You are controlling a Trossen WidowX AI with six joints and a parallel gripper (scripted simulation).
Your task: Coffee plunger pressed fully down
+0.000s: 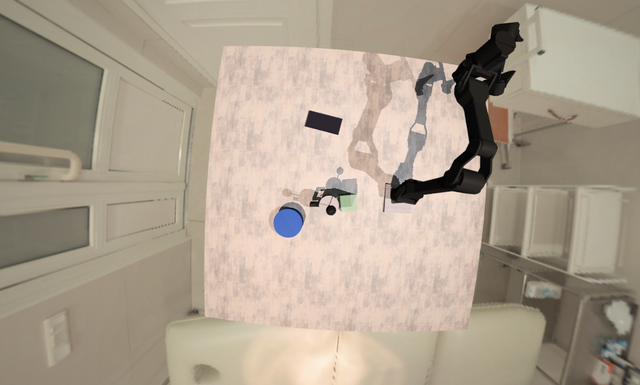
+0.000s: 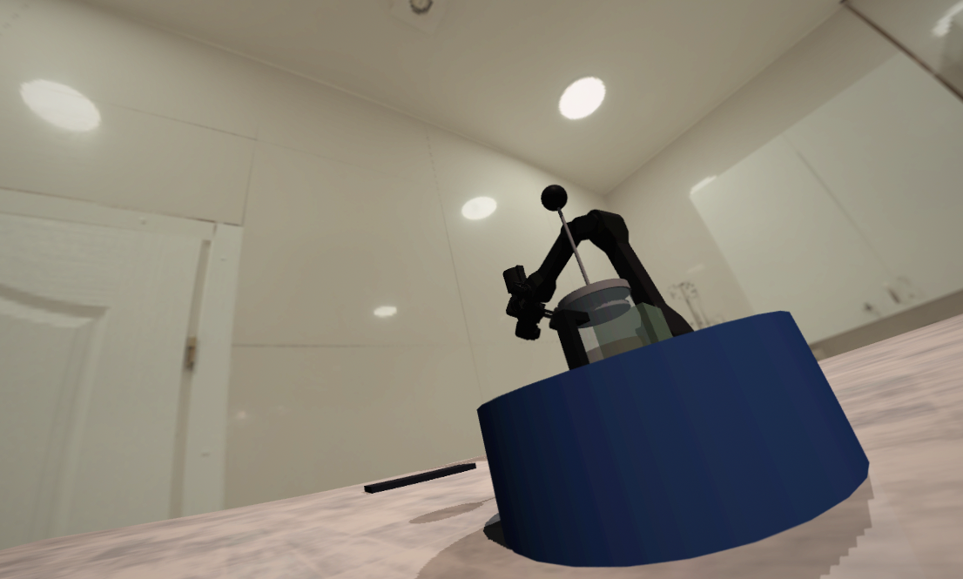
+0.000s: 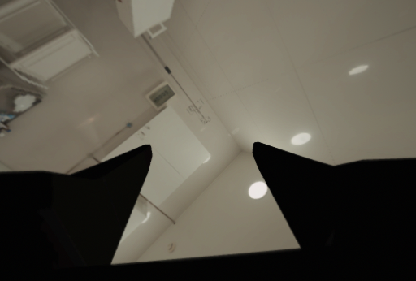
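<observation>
Now: gripper tip 610 mm short of the coffee press, 430 mm to the right of it and 210 mm above it. From my gripper tip the other things lie so: pale green block (520 mm ahead, 420 mm to the left, 280 mm below).
</observation>
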